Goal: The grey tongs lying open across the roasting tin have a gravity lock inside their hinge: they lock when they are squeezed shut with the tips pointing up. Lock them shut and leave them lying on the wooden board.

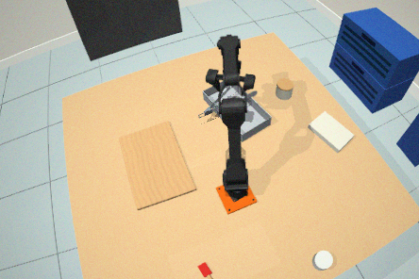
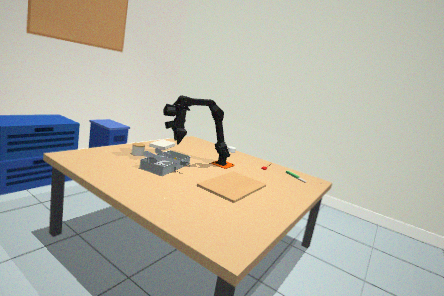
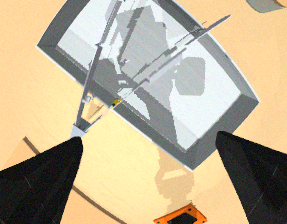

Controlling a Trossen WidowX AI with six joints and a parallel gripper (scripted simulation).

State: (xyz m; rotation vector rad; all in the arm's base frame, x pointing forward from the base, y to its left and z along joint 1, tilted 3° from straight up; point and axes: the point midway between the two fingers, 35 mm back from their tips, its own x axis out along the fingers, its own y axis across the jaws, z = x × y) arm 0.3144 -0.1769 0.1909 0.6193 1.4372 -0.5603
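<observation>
My gripper tip is 30 mm short of the yellow lock piece, 30 mm to the right of it and 90 mm above it. From my gripper tip the other things lie so: grey roasting tin: 20 mm ahead, 40 mm to the right, 130 mm below; wooden board: 40 mm behind, 390 mm to the left, 150 mm below; tan-topped cylinder: 10 mm behind, 300 mm to the right, 120 mm below.
</observation>
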